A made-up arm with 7 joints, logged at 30 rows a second.
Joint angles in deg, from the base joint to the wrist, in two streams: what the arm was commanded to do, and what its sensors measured. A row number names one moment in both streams.
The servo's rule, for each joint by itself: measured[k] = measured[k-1] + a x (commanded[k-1-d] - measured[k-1]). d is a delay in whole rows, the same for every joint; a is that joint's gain. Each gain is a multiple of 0.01, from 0.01 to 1. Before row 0 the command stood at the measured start. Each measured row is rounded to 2 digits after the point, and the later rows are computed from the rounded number. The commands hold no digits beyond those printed.
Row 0, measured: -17.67 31.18 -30.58 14.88 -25.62 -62.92 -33.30
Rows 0 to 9, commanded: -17.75 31.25 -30.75 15.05 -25.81 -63.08 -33.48; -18.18 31.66 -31.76 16.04 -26.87 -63.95 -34.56; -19.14 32.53 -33.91 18.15 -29.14 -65.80 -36.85; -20.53 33.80 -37.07 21.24 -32.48 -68.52 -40.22; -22.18 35.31 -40.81 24.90 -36.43 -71.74 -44.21; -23.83 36.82 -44.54 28.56 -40.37 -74.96 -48.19; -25.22 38.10 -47.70 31.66 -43.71 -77.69 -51.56; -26.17 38.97 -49.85 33.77 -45.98 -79.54 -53.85; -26.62 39.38 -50.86 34.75 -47.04 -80.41 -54.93; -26.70 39.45 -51.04 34.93 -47.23 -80.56 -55.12
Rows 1 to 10, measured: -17.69 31.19 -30.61 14.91 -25.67 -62.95 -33.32; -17.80 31.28 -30.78 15.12 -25.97 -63.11 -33.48; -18.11 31.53 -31.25 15.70 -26.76 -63.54 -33.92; -18.67 31.98 -32.12 16.75 -28.19 -64.34 -34.74; -19.48 32.65 -33.42 18.30 -30.25 -65.52 -35.97; -20.48 33.48 -35.09 20.25 -32.78 -67.03 -37.56; -21.57 34.40 -36.98 22.42 -35.51 -68.74 -39.38; -22.63 35.31 -38.91 24.58 -38.13 -70.47 -41.26; -23.55 36.12 -40.70 26.51 -40.36 -72.06 -43.04; -24.27 36.79 -42.25 28.11 -42.08 -73.42 -44.61
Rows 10 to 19, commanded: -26.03 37.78 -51.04 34.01 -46.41 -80.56 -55.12; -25.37 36.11 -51.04 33.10 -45.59 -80.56 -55.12; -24.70 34.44 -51.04 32.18 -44.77 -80.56 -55.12; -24.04 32.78 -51.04 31.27 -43.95 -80.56 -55.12; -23.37 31.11 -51.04 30.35 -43.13 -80.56 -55.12; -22.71 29.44 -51.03 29.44 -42.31 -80.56 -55.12; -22.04 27.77 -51.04 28.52 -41.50 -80.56 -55.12; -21.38 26.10 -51.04 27.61 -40.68 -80.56 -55.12; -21.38 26.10 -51.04 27.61 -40.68 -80.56 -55.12; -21.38 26.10 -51.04 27.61 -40.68 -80.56 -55.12
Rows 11 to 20, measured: -24.67 36.99 -43.57 29.23 -43.16 -74.56 -45.98; -24.83 36.81 -44.69 29.97 -43.77 -75.52 -47.17; -24.80 36.34 -45.64 30.39 -44.02 -76.33 -48.20; -24.63 35.63 -46.45 30.56 -44.00 -77.01 -49.10; -24.34 34.73 -47.14 30.52 -43.78 -77.58 -49.88; -23.97 33.67 -47.72 30.31 -43.41 -78.06 -50.56; -23.53 32.49 -48.22 29.97 -42.93 -78.46 -51.15; -23.04 31.21 -48.64 29.52 -42.37 -78.80 -51.67; -22.66 30.19 -49.00 29.16 -41.95 -79.08 -52.12; -22.37 29.37 -49.31 28.87 -41.63 -79.32 -52.51
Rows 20 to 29, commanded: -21.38 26.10 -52.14 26.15 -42.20 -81.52 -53.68; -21.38 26.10 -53.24 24.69 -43.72 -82.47 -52.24; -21.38 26.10 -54.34 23.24 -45.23 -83.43 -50.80; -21.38 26.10 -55.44 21.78 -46.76 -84.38 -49.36; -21.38 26.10 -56.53 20.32 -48.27 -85.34 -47.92; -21.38 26.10 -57.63 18.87 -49.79 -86.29 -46.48; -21.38 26.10 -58.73 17.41 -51.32 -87.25 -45.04; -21.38 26.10 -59.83 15.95 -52.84 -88.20 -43.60; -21.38 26.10 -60.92 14.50 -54.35 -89.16 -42.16; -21.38 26.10 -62.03 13.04 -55.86 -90.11 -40.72
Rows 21 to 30, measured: -22.14 28.72 -49.73 28.35 -41.77 -79.67 -52.66; -21.97 28.20 -50.26 27.65 -42.26 -80.12 -52.61; -21.83 27.78 -50.87 26.81 -43.00 -80.65 -52.37; -21.73 27.44 -51.56 25.85 -43.94 -81.25 -51.98; -21.65 27.17 -52.31 24.80 -45.02 -81.90 -51.45; -21.59 26.96 -53.11 23.67 -46.21 -82.60 -50.80; -21.54 26.79 -53.95 22.48 -47.49 -83.34 -50.05; -21.50 26.65 -54.83 21.24 -48.83 -84.12 -49.21; -21.47 26.54 -55.74 19.96 -50.21 -84.93 -48.29; -21.45 26.45 -56.68 18.65 -51.62 -85.76 -47.31
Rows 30 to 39, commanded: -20.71 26.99 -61.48 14.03 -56.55 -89.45 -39.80; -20.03 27.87 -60.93 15.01 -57.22 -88.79 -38.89; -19.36 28.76 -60.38 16.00 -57.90 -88.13 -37.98; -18.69 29.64 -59.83 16.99 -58.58 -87.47 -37.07; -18.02 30.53 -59.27 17.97 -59.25 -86.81 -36.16; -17.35 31.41 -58.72 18.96 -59.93 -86.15 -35.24; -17.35 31.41 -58.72 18.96 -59.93 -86.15 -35.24; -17.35 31.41 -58.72 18.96 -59.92 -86.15 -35.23; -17.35 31.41 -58.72 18.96 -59.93 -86.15 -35.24; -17.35 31.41 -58.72 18.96 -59.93 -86.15 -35.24
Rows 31 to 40, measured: -21.28 26.56 -57.40 17.77 -52.85 -86.35 -46.33; -20.99 26.82 -57.93 17.25 -53.94 -86.74 -45.36; -20.62 27.21 -58.30 17.01 -54.93 -86.96 -44.40; -20.18 27.70 -58.53 17.01 -55.84 -87.04 -43.45; -19.68 28.27 -58.64 17.19 -56.69 -87.00 -42.50; -19.14 28.90 -58.65 17.53 -57.50 -86.86 -41.56; -18.73 29.40 -58.66 17.80 -58.11 -86.75 -40.74; -18.41 29.80 -58.67 18.02 -58.56 -86.65 -40.02; -18.17 30.12 -58.68 18.20 -58.90 -86.57 -39.40; -17.98 30.38 -58.69 18.34 -59.16 -86.50 -38.86
